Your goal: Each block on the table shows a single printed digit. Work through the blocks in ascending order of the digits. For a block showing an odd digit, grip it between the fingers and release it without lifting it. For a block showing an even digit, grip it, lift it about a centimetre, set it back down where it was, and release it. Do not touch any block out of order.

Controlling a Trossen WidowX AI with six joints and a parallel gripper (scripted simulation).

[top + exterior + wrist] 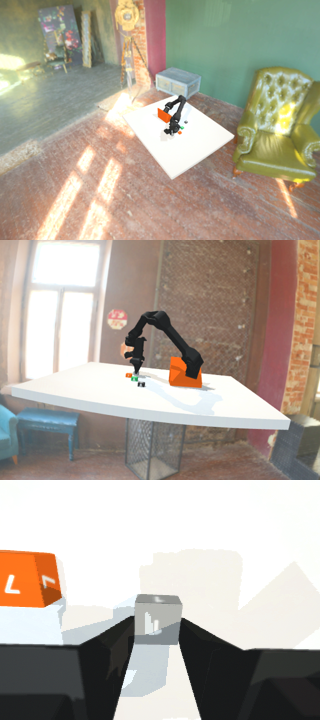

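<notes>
Now: the grey block right at my gripper tip. Also, from my gripper tip: black block: 260 mm to the left, 100 mm behind; orange block: 90 mm to the left, 20 mm ahead; green block: 160 mm to the left, 40 mm behind.
</notes>
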